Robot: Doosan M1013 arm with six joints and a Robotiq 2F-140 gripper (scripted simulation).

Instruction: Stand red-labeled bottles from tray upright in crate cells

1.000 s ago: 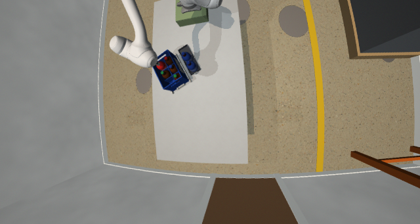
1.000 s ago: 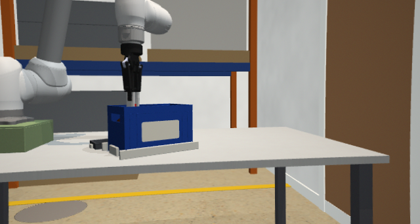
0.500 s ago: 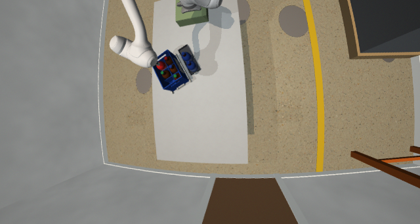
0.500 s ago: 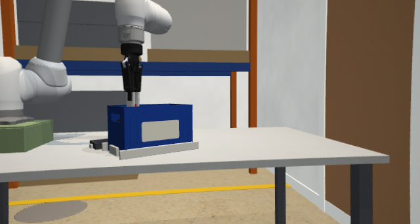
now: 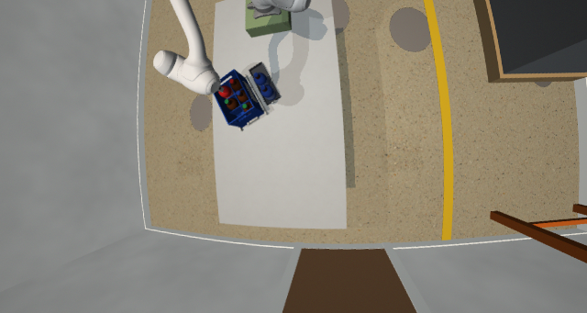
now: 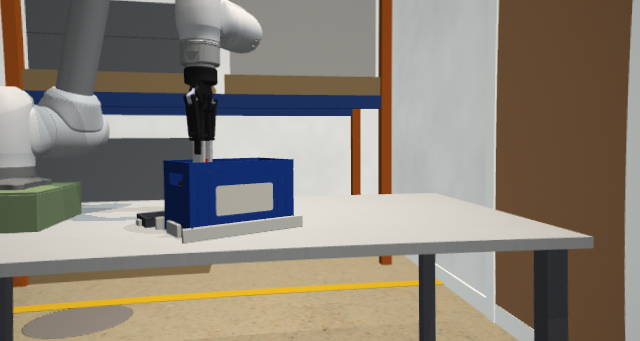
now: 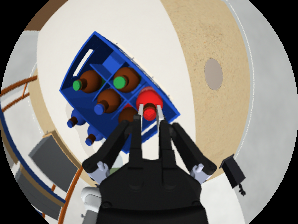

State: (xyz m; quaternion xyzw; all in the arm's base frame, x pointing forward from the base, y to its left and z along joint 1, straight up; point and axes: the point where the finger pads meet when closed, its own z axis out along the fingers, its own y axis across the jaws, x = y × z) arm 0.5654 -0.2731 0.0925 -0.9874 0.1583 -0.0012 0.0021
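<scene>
Right now my hand is 9 cm above the red-labeled bottle. Round my hand: blue crate: 11 cm below, 8 cm to the left, 5 cm ahead.
</scene>
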